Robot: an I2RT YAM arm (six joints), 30 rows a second.
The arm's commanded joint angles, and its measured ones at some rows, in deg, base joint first. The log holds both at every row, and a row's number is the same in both.
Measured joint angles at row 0:
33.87 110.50 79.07 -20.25 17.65 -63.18
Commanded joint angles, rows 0 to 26:
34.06 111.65 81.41 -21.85 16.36 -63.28
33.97 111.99 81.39 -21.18 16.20 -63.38
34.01 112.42 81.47 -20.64 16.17 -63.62
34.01 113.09 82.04 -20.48 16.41 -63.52
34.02 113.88 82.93 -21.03 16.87 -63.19
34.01 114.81 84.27 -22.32 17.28 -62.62
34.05 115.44 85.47 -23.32 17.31 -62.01
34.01 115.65 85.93 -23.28 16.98 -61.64
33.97 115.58 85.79 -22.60 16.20 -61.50
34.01 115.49 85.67 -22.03 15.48 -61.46
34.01 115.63 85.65 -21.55 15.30 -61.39
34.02 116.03 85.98 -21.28 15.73 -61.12
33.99 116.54 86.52 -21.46 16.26 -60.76
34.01 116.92 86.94 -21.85 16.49 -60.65
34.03 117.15 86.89 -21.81 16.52 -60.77
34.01 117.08 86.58 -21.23 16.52 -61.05
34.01 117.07 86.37 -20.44 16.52 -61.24
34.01 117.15 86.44 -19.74 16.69 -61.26
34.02 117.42 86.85 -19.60 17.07 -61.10
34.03 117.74 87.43 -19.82 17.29 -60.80
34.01 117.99 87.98 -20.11 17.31 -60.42
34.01 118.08 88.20 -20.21 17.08 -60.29
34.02 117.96 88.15 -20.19 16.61 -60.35
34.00 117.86 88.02 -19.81 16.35 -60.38
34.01 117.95 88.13 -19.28 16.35 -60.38
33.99 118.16 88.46 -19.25 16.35 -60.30
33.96 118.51 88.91 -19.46 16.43 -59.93
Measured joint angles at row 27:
33.89 117.03 86.56 -20.80 16.67 -61.63
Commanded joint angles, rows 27 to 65:
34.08 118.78 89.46 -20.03 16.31 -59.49
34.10 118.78 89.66 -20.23 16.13 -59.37
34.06 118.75 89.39 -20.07 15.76 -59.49
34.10 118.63 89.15 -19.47 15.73 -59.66
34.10 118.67 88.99 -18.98 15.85 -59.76
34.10 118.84 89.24 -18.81 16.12 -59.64
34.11 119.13 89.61 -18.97 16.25 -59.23
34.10 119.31 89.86 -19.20 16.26 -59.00
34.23 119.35 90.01 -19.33 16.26 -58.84
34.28 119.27 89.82 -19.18 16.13 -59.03
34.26 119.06 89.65 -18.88 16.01 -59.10
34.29 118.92 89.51 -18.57 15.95 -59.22
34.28 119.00 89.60 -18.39 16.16 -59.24
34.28 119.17 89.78 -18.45 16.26 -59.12
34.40 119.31 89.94 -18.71 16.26 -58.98
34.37 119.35 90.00 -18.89 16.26 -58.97
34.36 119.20 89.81 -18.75 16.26 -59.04
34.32 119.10 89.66 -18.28 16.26 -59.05
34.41 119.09 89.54 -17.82 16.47 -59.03
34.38 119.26 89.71 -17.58 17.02 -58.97
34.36 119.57 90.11 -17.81 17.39 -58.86
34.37 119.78 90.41 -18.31 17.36 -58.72
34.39 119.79 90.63 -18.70 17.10 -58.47
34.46 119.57 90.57 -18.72 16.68 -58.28
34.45 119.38 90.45 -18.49 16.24 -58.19
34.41 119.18 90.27 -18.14 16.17 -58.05
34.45 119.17 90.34 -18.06 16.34 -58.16
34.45 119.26 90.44 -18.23 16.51 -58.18
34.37 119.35 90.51 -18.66 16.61 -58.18
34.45 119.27 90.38 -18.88 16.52 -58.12
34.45 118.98 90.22 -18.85 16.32 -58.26
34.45 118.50 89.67 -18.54 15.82 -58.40
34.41 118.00 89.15 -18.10 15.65 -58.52
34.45 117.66 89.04 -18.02 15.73 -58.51
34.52 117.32 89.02 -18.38 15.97 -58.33
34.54 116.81 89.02 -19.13 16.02 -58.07
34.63 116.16 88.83 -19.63 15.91 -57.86
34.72 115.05 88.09 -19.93 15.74 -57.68
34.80 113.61 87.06 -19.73 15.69 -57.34
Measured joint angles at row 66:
34.17 118.30 88.33 -19.49 16.45 -58.94
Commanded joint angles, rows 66 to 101:
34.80 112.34 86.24 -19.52 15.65 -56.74
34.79 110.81 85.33 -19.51 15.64 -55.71
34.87 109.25 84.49 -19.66 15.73 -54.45
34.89 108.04 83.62 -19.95 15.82 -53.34
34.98 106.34 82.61 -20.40 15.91 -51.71
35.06 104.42 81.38 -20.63 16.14 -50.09
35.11 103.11 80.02 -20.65 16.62 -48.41
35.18 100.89 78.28 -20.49 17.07 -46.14
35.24 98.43 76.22 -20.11 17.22 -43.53
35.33 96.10 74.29 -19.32 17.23 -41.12
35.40 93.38 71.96 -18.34 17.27 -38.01
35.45 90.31 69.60 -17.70 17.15 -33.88
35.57 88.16 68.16 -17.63 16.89 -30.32
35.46 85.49 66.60 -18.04 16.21 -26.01
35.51 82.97 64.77 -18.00 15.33 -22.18
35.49 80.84 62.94 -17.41 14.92 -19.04
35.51 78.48 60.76 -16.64 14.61 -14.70
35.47 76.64 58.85 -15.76 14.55 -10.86
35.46 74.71 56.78 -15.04 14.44 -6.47
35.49 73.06 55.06 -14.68 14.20 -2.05
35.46 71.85 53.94 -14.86 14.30 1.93
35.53 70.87 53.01 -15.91 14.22 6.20
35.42 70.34 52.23 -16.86 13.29 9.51
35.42 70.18 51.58 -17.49 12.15 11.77
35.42 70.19 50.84 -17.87 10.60 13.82
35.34 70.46 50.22 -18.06 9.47 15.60
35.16 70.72 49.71 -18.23 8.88 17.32
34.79 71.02 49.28 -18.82 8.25 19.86
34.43 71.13 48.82 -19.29 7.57 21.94
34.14 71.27 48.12 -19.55 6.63 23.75
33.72 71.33 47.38 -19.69 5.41 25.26
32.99 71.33 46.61 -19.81 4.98 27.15
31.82 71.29 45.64 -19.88 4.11 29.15
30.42 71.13 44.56 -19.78 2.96 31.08
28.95 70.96 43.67 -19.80 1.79 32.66
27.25 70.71 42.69 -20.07 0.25 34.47
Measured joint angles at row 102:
30.52 70.83 45.17 -18.00 4.71 25.10
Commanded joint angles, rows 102 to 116:
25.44 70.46 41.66 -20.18 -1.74 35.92
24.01 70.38 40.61 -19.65 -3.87 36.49
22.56 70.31 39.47 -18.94 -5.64 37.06
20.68 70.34 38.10 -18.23 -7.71 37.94
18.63 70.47 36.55 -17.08 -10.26 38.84
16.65 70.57 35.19 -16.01 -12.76 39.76
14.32 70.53 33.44 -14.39 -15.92 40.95
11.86 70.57 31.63 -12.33 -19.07 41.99
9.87 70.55 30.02 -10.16 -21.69 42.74
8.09 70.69 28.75 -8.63 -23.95 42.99
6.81 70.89 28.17 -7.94 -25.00 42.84
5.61 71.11 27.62 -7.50 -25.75 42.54
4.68 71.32 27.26 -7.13 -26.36 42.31
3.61 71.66 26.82 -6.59 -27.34 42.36
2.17 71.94 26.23 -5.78 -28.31 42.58
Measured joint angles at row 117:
4.51 71.18 27.44 -10.37 -21.87 41.04
